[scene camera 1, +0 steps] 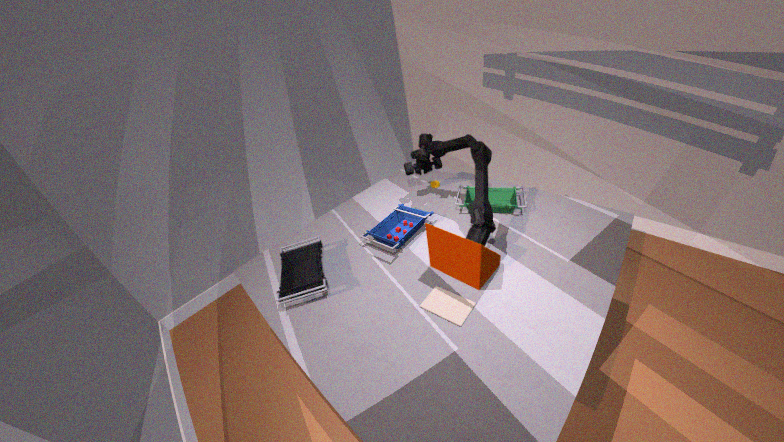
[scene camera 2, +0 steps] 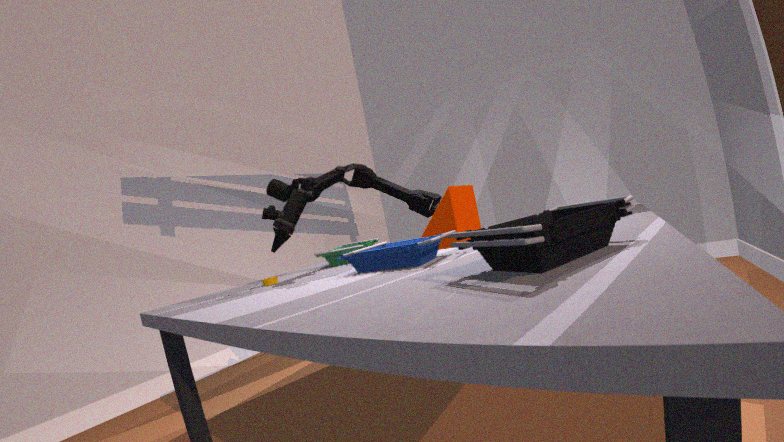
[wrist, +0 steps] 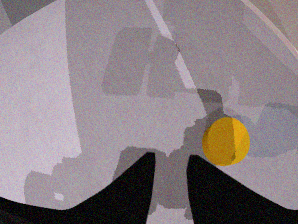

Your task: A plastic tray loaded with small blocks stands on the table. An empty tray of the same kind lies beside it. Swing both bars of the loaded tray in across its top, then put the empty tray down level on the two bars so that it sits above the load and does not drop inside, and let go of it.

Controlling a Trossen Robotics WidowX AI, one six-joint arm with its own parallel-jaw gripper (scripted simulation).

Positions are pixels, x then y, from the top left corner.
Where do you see a cream sheet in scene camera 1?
454, 308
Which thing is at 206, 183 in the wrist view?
The gripper.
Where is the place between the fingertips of the gripper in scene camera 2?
272, 251
